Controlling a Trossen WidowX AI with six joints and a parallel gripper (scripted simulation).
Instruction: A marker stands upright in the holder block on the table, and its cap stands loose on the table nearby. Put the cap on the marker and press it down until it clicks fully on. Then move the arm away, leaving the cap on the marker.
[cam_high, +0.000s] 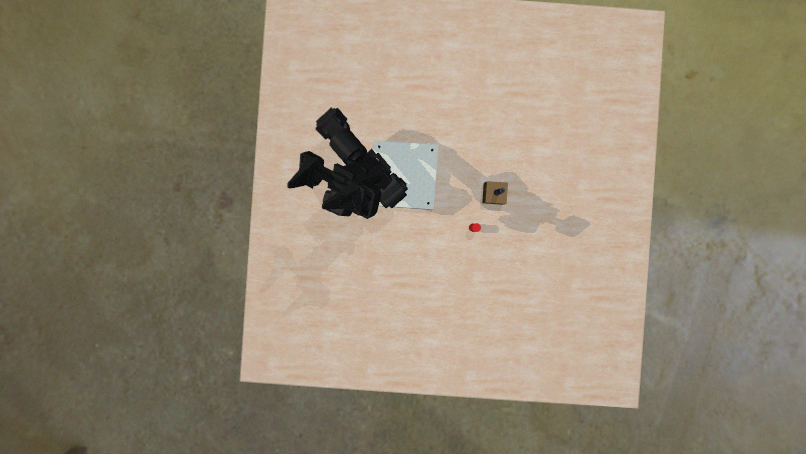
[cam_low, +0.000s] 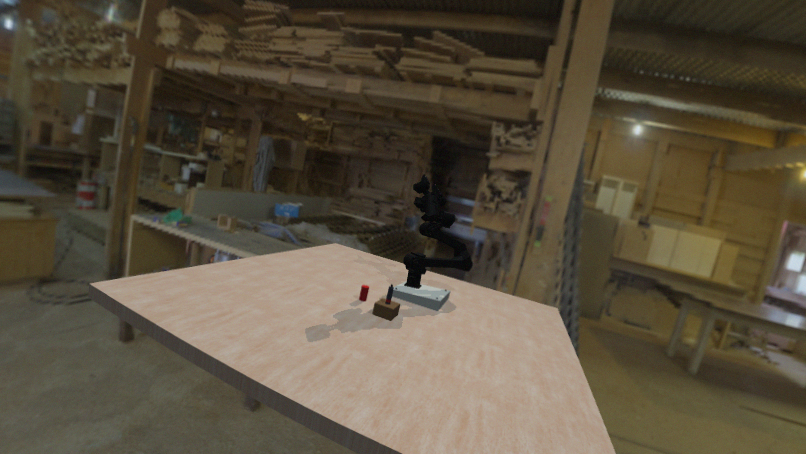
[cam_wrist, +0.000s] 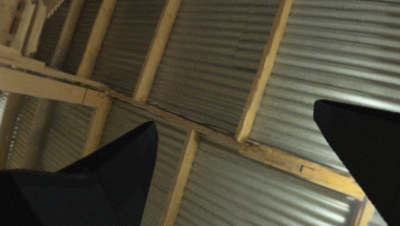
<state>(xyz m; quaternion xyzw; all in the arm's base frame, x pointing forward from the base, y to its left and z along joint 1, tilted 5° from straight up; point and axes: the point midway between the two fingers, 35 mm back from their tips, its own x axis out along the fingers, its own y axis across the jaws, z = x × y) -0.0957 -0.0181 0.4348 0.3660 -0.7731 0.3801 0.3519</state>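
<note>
Now: gripper tip 40 cm short of the red cap, 6 cm to the left of it and 45 cm above it. The rest, counted from my gripper tip: holder block (46 cm ahead, 5 cm to the left, 46 cm below).
</note>
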